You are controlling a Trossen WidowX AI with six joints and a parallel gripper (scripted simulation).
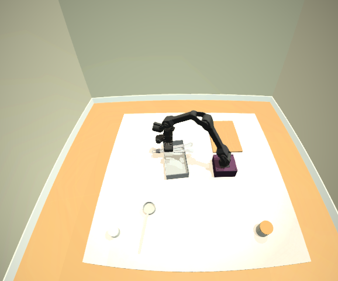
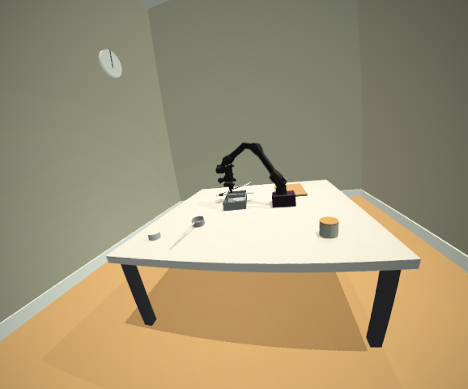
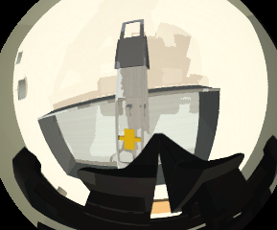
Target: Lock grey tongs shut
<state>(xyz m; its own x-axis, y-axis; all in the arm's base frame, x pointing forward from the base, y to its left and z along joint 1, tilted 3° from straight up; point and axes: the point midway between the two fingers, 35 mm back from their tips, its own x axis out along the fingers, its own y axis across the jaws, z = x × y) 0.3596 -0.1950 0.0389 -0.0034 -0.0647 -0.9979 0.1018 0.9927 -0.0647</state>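
My gripper tip is now 40 mm past the grey roasting tin, 70 mm to the right of it and 40 mm above it. From my gripper tip the other things lie so: white dish 380 mm ahead, 560 mm to the left, 50 mm below; cork-lidded jar 490 mm behind, 660 mm to the left, 30 mm below; wooden board 470 mm behind, 130 mm to the right, 60 mm below.
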